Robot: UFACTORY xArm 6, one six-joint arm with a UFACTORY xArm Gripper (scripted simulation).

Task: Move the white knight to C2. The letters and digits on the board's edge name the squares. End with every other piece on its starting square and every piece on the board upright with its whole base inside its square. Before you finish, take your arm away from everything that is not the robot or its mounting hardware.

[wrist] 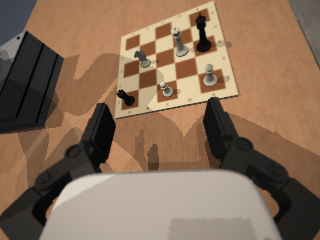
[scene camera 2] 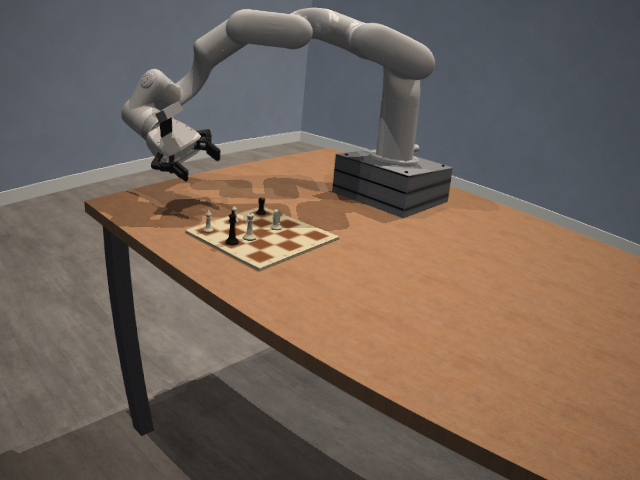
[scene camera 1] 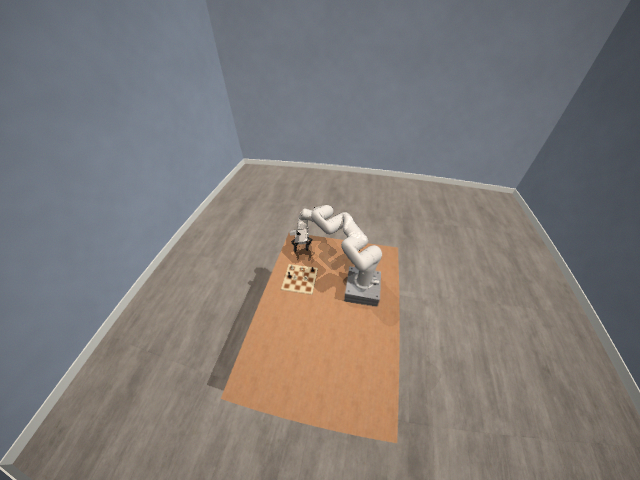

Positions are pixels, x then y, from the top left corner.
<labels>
small chessboard: wrist; scene camera 2 271, 247; scene camera 1
same spot on small chessboard: (wrist: 185, 75) = (scene camera 1: 296, 271)
</labels>
